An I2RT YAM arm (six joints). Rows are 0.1 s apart.
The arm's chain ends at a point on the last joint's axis. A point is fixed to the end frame.
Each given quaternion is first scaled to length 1.
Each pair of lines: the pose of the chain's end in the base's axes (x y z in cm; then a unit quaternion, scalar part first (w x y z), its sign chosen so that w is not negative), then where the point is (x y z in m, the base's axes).
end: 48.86, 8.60, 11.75, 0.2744, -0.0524, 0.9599, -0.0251
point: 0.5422 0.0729 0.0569
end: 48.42, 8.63, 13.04, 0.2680, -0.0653, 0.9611, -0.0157
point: 0.5373 0.0754 0.0689
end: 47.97, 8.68, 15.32, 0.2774, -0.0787, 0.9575, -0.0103
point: 0.5342 0.0778 0.0927
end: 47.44, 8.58, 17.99, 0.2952, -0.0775, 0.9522, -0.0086
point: 0.5311 0.0771 0.1214
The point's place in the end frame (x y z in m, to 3 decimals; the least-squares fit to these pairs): -0.012 -0.013 0.080
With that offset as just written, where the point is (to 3 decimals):
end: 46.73, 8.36, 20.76, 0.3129, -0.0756, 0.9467, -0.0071
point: 0.526 0.075 0.151
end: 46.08, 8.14, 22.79, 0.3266, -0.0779, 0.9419, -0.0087
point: 0.521 0.073 0.173
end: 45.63, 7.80, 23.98, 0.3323, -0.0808, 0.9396, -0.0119
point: 0.517 0.070 0.186
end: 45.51, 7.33, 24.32, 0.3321, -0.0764, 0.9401, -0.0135
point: 0.516 0.064 0.189
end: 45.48, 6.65, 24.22, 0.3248, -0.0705, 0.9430, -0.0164
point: 0.515 0.057 0.187
